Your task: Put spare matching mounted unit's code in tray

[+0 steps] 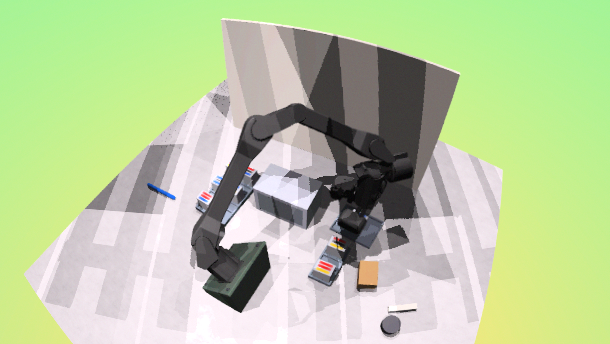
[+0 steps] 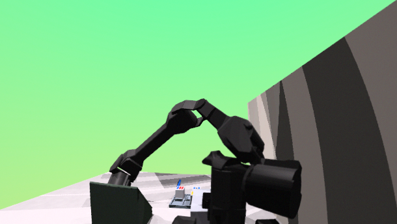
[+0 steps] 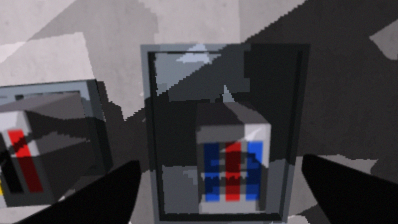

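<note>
Now: gripper tip 3 cm above the grey-blue tray. From my gripper tip the other things lie so: white bar 21 cm behind, 20 cm to the right, 3 cm below; orange block 14 cm behind, 8 cm to the right, 2 cm below; mounted unit 21 cm to the left, 1 cm above.
</note>
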